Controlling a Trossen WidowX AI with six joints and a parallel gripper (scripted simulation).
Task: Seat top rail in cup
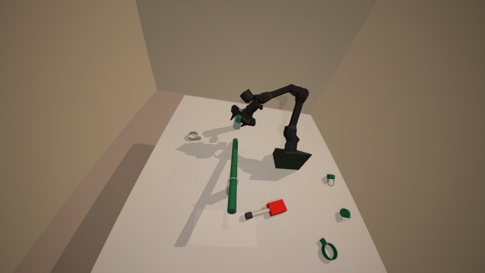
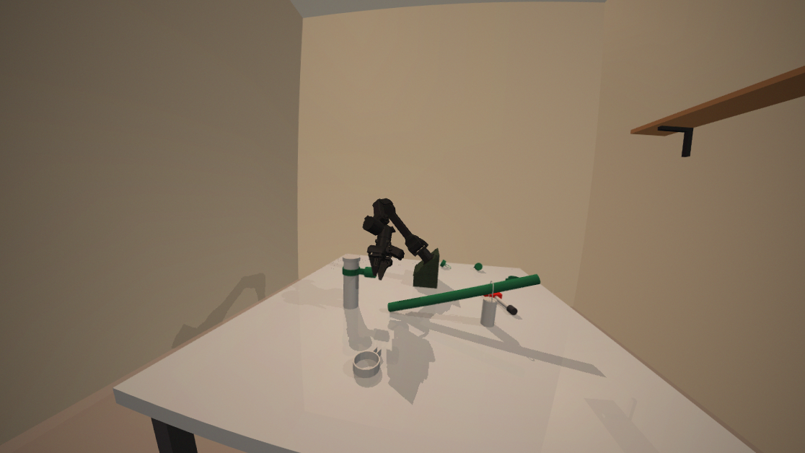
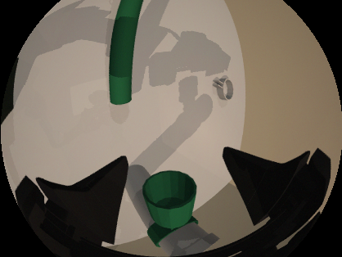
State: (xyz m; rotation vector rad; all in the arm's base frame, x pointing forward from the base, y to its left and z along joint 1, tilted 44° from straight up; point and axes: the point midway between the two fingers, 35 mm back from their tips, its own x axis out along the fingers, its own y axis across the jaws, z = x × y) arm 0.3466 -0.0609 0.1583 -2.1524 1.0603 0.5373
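Now: gripper tip 1 cm past the green rail-end cup, 5 cm to the left of it and 1 cm below it. The rest, counted from my gripper tip: red-headed mallet (23 cm behind, 49 cm to the left, 12 cm below); then short grey post (4 cm behind, 41 cm to the left, 3 cm below).
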